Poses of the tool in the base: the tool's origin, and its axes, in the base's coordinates. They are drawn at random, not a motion.
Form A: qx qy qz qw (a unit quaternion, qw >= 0); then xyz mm.
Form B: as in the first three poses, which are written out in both.
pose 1, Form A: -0.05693 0.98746 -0.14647 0.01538 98.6 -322.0 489.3
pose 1, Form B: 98.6 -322.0 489.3; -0.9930 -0.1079 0.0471; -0.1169 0.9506 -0.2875; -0.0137 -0.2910 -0.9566
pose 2, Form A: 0.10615 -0.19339 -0.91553 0.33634 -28.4 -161.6 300.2
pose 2, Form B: -28.4 -161.6 300.2; -0.7512 0.5748 -0.3245; -0.6569 -0.6989 0.2827; -0.0643 0.4255 0.9027
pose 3, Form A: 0.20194 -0.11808 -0.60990 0.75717 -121.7 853.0 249.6
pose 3, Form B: -121.7 853.0 249.6; 0.2282 0.8759 -0.4251; -0.9713 0.1745 -0.1618; -0.0675 0.4498 0.8906
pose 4, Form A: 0.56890 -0.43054 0.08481 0.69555 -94.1 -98.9 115.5
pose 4, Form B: -94.1 -98.9 115.5; 0.6149 -0.6079 -0.5024; -0.3719 0.3383 -0.8644; 0.6954 0.7184 -0.0180
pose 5, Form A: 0.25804 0.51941 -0.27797 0.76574 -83.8 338.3 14.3
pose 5, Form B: -83.8 338.3 14.3; 0.3059 0.6938 0.6520; -0.1576 0.7123 -0.6839; -0.9389 0.1064 0.3273
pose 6, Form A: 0.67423 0.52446 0.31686 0.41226 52.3 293.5 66.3
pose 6, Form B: 52.3 293.5 66.3; 0.2491 0.4460 0.8597; 0.9685 -0.1100 -0.2236; -0.0052 0.8883 -0.4593
